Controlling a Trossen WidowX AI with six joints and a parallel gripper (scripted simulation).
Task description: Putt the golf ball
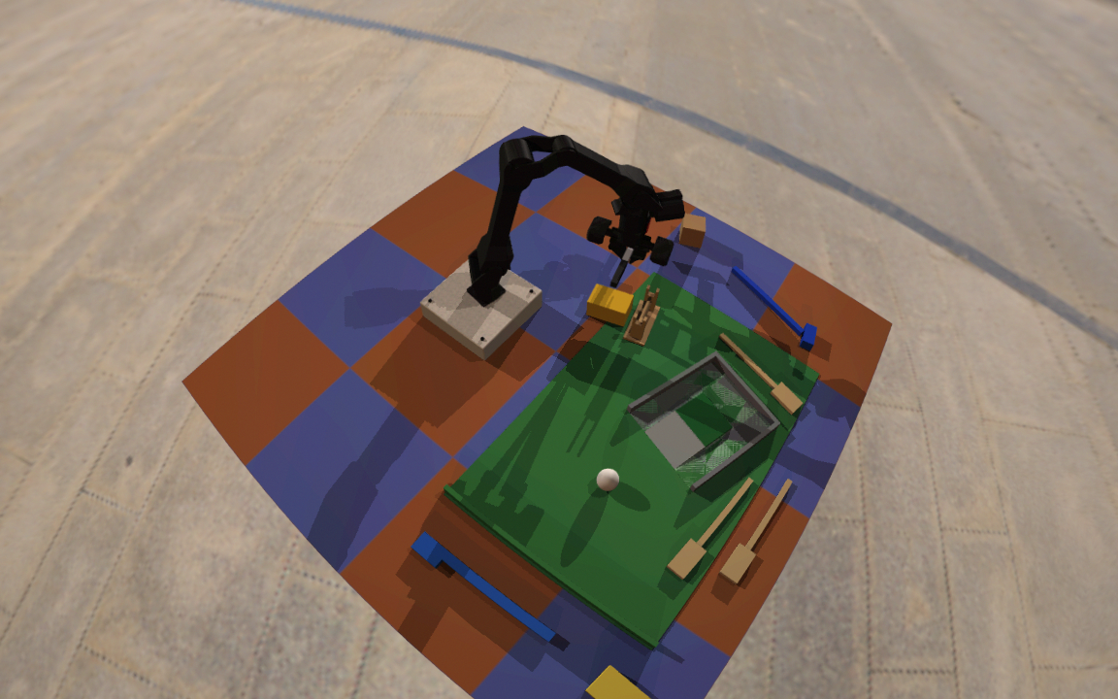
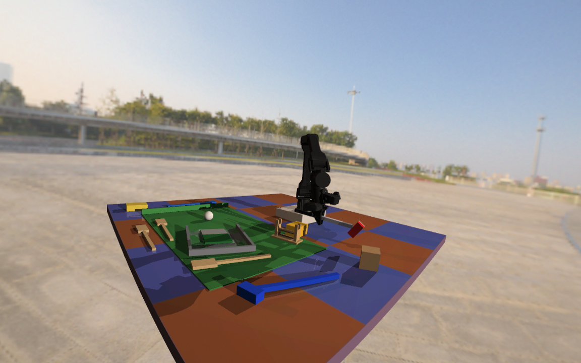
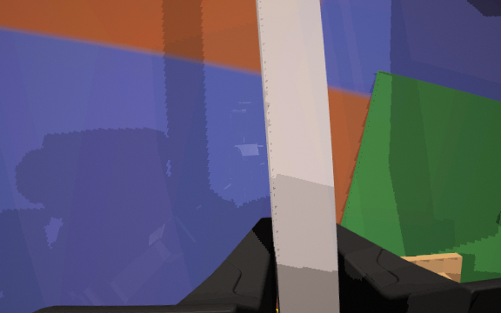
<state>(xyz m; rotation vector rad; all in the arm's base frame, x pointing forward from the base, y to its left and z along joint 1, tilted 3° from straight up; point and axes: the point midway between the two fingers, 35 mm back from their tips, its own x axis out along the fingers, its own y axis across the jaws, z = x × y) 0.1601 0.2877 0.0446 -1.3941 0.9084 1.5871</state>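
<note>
Right now the wooden stand is 12 cm ahead of my gripper tip, 7 cm to the right of it and 3 cm below it. The rest, counted from my gripper tip: green mat 32 cm ahead, 25 cm to the right, 7 cm below; tan cube 1 cm ahead, 26 cm to the left, 4 cm below; yellow block 4 cm ahead, 10 cm to the right, 5 cm below.
</note>
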